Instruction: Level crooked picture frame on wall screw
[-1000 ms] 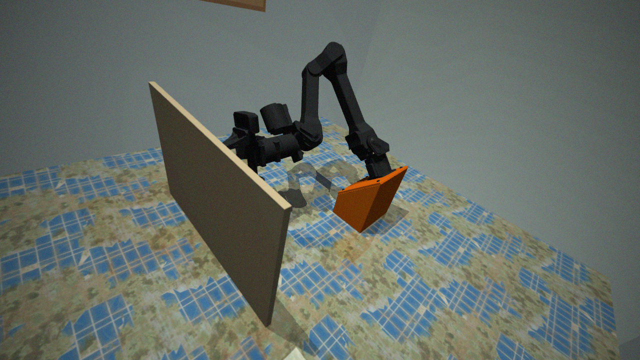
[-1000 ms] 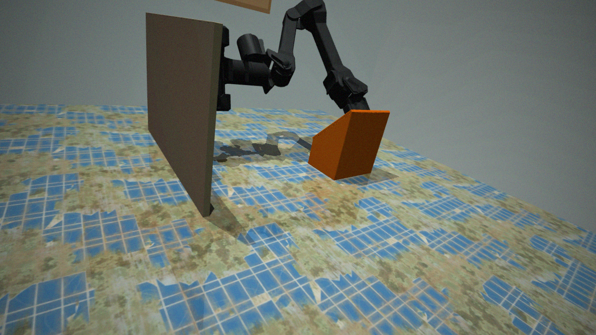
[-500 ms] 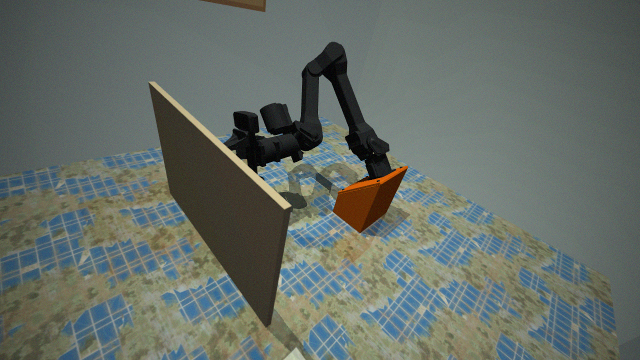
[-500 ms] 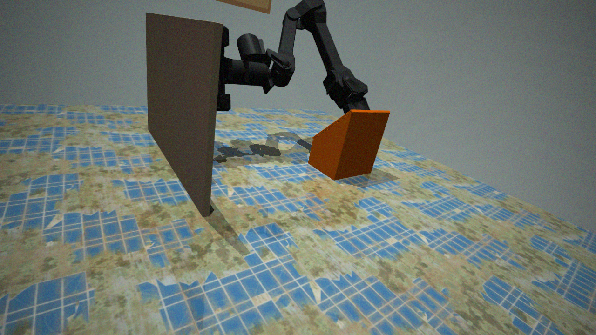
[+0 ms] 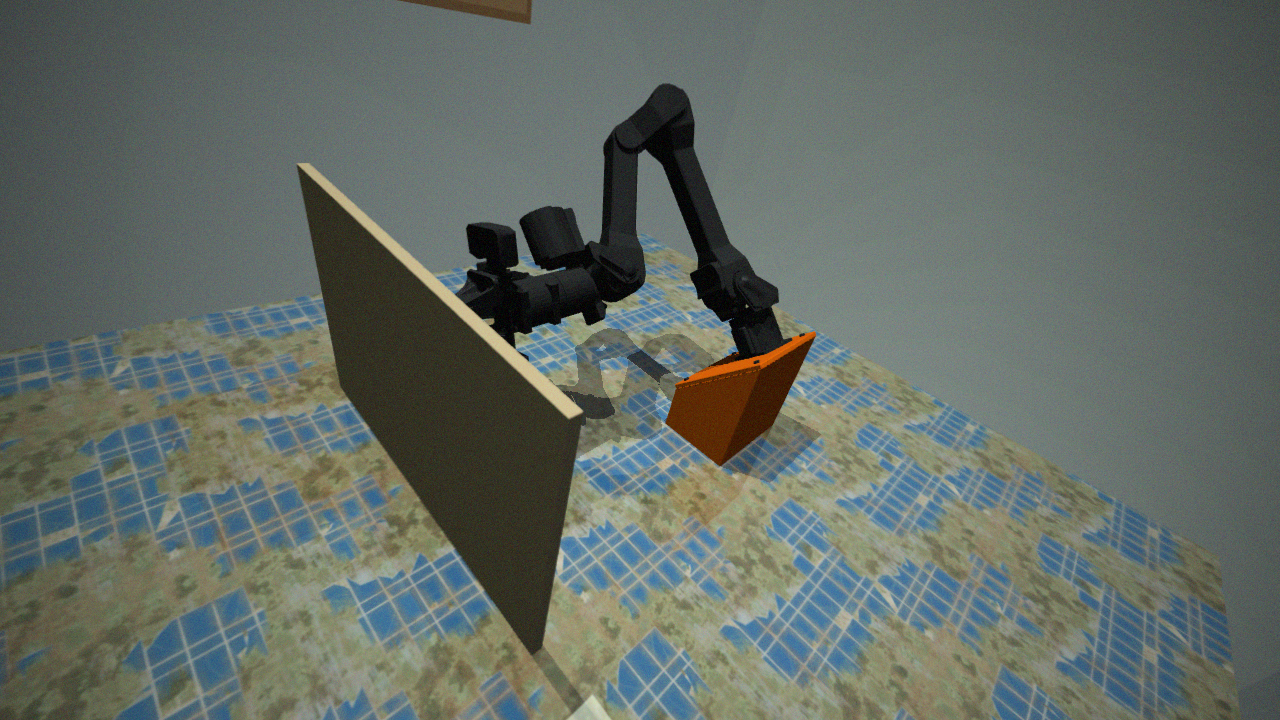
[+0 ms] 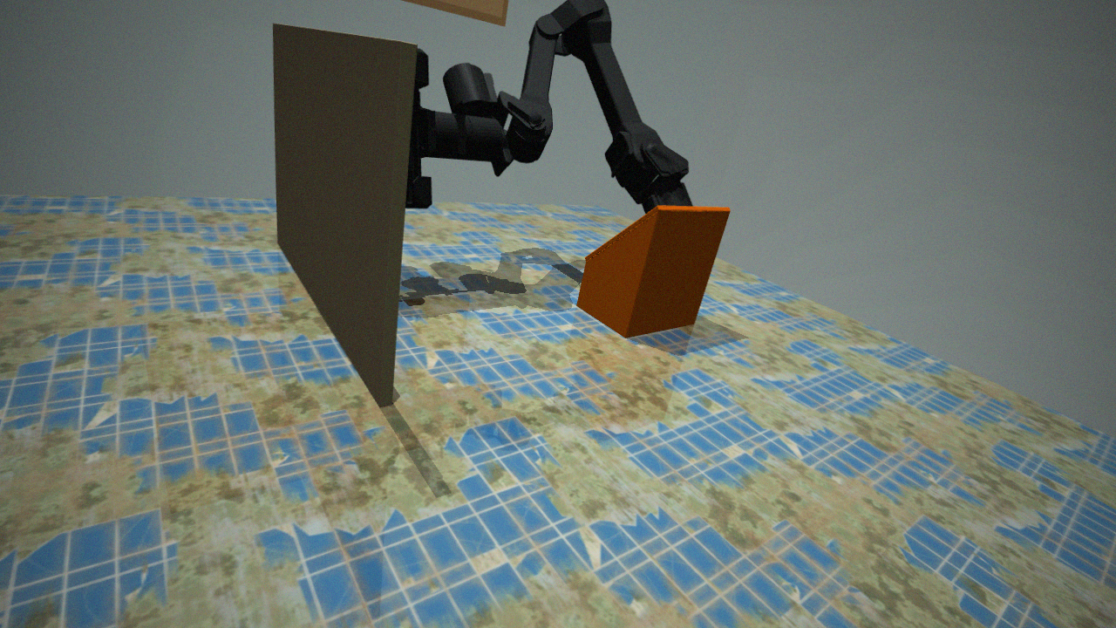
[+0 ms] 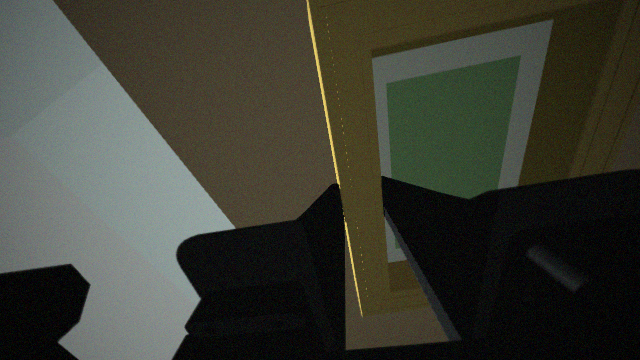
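My gripper tip is 1 cm short of the picture frame, 2 cm to the right of it and 5 cm above it. From my gripper tip the other things lie so: wall panel: 2 cm ahead, 2 cm to the left, 6 cm below.
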